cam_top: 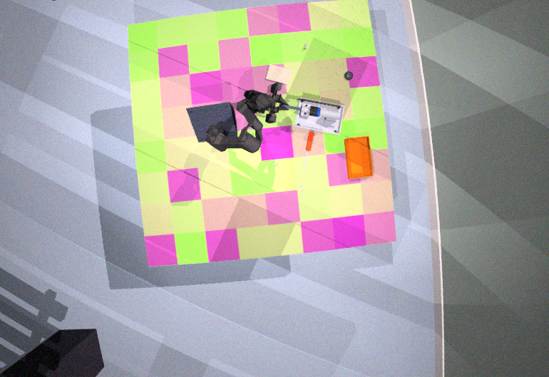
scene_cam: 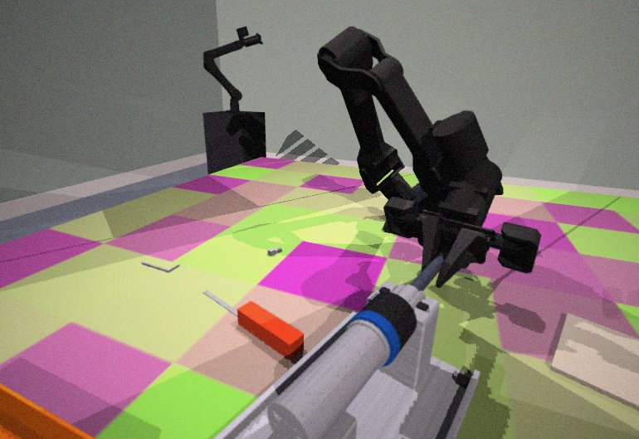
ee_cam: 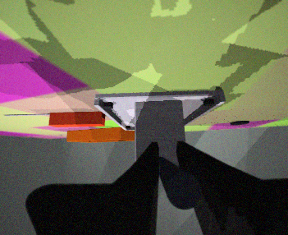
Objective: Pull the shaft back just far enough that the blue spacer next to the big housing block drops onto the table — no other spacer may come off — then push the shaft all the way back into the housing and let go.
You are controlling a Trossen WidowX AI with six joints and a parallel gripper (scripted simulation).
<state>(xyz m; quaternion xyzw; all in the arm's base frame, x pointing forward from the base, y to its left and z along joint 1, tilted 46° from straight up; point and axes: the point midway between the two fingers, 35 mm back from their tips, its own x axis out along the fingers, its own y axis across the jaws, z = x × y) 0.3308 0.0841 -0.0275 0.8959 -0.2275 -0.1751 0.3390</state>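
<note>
Right now the grey-blue shaft is 50 mm ahead of my gripper tip, 10 mm to the right of it and 20 mm above it. Also, from my gripper tip: small bolt (100 mm behind, 260 mm to the right, 60 mm below); then beige card (20 mm behind, 190 mm to the left, 60 mm below); then blue spacer (140 mm ahead, 40 mm to the right, 20 mm above).
</note>
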